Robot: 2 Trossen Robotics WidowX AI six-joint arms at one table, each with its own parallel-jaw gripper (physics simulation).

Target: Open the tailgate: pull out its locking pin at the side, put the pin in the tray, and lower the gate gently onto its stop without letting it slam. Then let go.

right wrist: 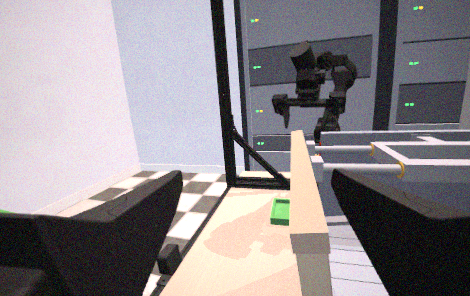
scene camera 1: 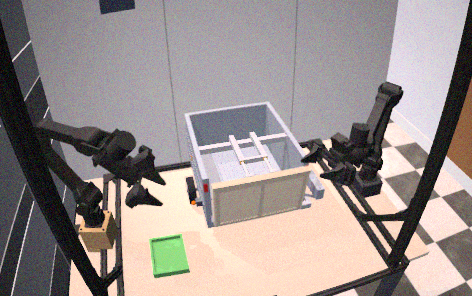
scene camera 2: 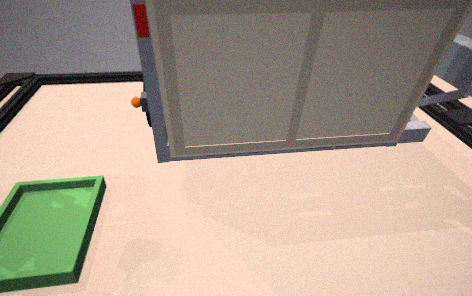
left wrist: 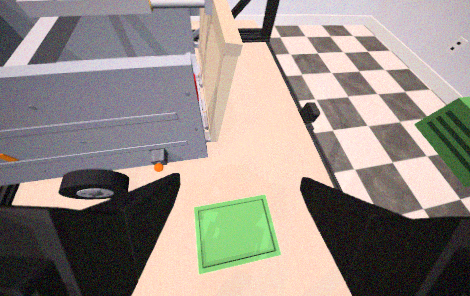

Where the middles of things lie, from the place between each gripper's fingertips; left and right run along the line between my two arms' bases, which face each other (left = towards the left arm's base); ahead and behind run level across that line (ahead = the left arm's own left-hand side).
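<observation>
With the grey truck bed (scene camera 1: 219, 140) in sight, I find my right hand 13 cm to the right of it, 28 cm short of it and 17 cm above it.
From my left hand, the grey truck bed is 230 mm ahead and 280 mm to the right, and it sits 130 mm below.
</observation>
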